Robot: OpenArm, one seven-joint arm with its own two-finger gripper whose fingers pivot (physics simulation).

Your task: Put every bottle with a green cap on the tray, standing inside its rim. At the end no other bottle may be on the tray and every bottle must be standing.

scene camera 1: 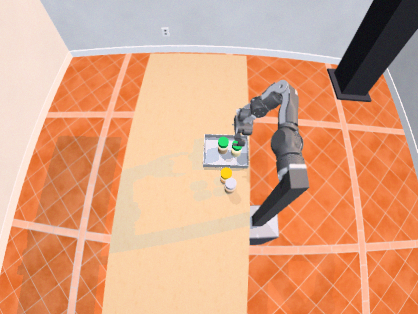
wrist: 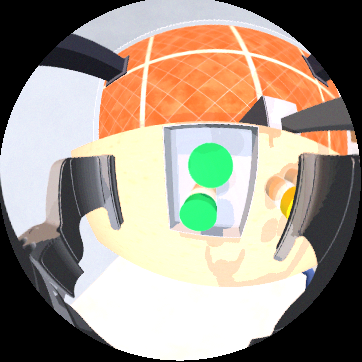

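Two bottles with green caps stand inside the rim of the grey tray [scene camera 1: 215, 166] [wrist: 169, 175]. One green-capped bottle [scene camera 1: 236, 151] [wrist: 210, 165] is on the tray's robot side; the other green-capped bottle [scene camera 1: 223, 143] [wrist: 198, 212] stands farther from the robot. A bottle with a yellow cap [scene camera 1: 226, 173] [wrist: 288, 202] and a bottle with a white cap [scene camera 1: 230, 185] stand on the table outside the tray. My gripper [scene camera 1: 239, 139] [wrist: 190, 203] is open and empty, above the tray, with its fingers wide apart. In the scene view it partly hides the robot-side green cap.
The long pale table [scene camera 1: 175, 100] [wrist: 137, 200] holds the tray and bottles. The tray is close to the table's robot-side edge. The arm's grey base [scene camera 1: 265, 230] and slanting dark post [scene camera 1: 275, 200] stand beside that edge. A black column [scene camera 1: 367, 55] stands farther off.
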